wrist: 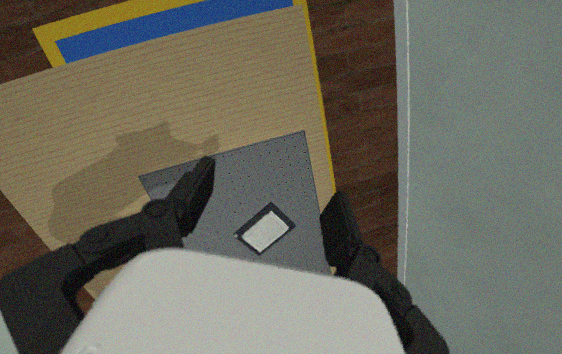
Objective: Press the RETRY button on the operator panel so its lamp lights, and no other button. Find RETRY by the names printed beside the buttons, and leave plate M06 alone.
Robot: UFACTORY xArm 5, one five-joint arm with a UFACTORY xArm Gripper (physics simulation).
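Places are measured from the arm's base along level axes (x back, y right, z up), in metres.
Pixels of known places: gripper, between the fingertips: (273, 189).
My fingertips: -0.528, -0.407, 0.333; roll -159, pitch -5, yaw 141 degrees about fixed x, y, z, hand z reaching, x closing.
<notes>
Behind a point stands the place of what it marks, as x, y, z.
My gripper (273, 189) {-0.528, -0.407, 0.333} is open and empty, its two dark fingers standing wide apart above a grey perforated board. Between and below the fingertips lies a small tilted rectangle (265, 232) {-0.419, -0.125, -0.029}, white with a dark border, on the board; no lettering on it can be read, and I cannot tell whether it is plate M06. No operator panel, RETRY button, lamp or printed button name can be made out in the wrist view. The pale rounded body of the hand hides the lower middle.
The grey perforated board (250, 170) {-0.463, -0.324, -0.051} lies on a light wooden table top (225, 80) {-0.507, -0.560, -0.063}, with the arm's shadow to its left. A blue and yellow bordered area (175, 30) {-0.449, -0.691, -0.063} is beyond the table's far edge. Dark brown flooring (360, 100) and a pale grey-green surface (480, 150) are at the right.
</notes>
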